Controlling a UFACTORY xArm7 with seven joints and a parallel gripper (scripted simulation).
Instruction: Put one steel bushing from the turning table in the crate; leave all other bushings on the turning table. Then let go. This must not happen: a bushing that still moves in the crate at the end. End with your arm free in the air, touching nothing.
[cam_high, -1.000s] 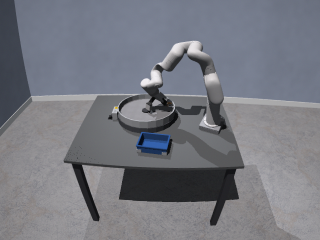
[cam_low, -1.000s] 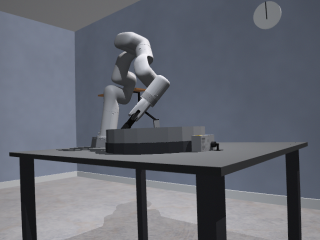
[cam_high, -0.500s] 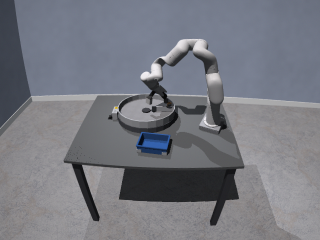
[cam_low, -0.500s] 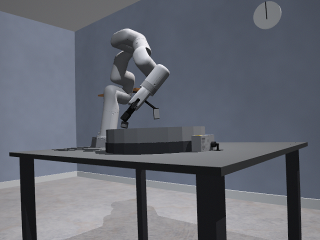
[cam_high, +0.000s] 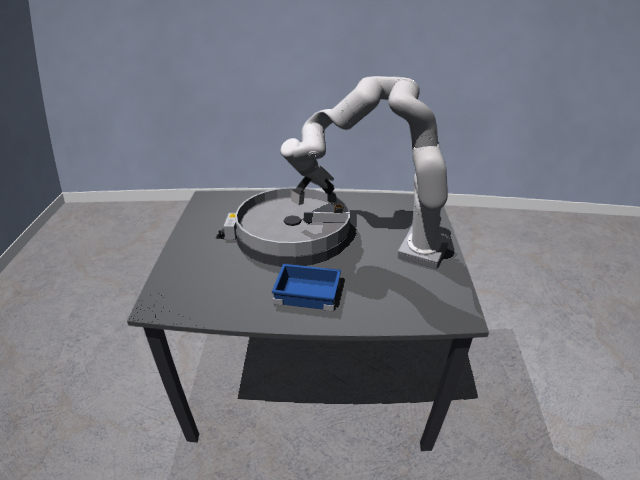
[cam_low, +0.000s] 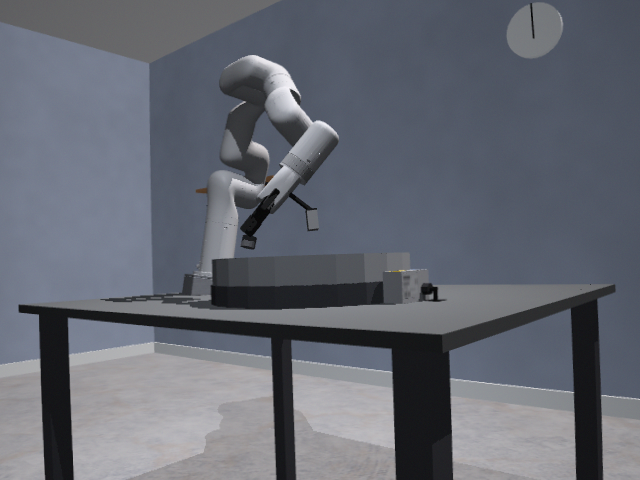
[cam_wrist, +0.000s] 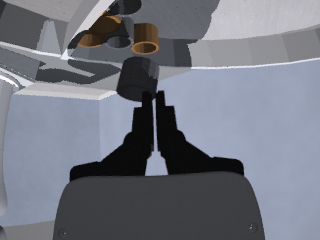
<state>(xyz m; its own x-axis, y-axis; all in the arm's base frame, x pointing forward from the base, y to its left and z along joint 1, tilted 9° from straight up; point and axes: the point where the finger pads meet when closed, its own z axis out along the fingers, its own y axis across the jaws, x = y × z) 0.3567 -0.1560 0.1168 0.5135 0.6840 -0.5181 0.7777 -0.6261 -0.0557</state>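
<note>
The blue crate lies 10 mm ahead of my hand, 410 mm to the left of it and 140 mm below it. Also, from my hand: round turning table: 120 mm ahead, 70 mm to the left, 110 mm below.
</note>
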